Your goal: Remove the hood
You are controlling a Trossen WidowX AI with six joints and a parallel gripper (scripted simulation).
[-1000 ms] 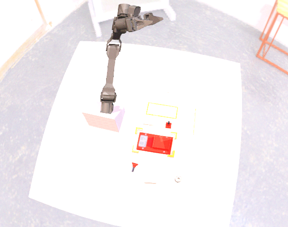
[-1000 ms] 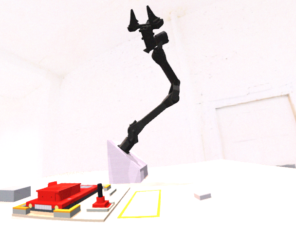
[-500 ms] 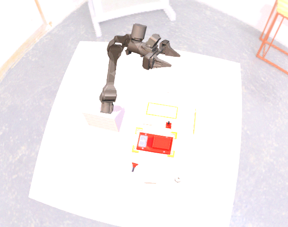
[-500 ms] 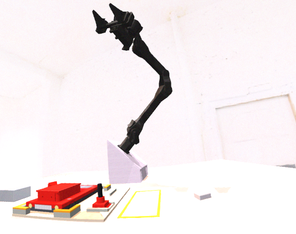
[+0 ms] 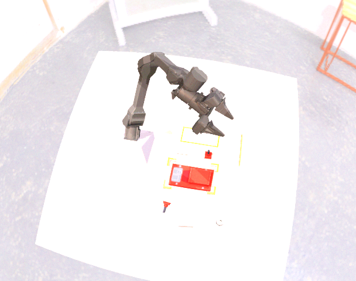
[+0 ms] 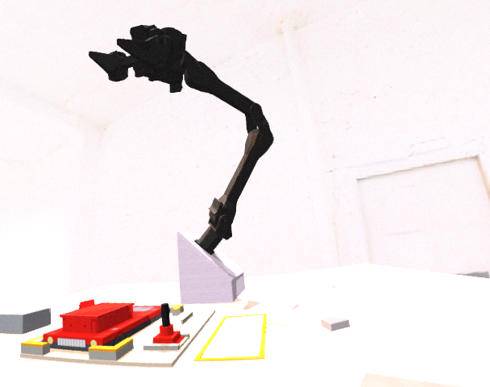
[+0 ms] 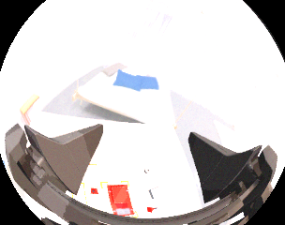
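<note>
Now: gripper tip 470 mm above the hood, 80 mm past it and 20 mm to the left of it.
</note>
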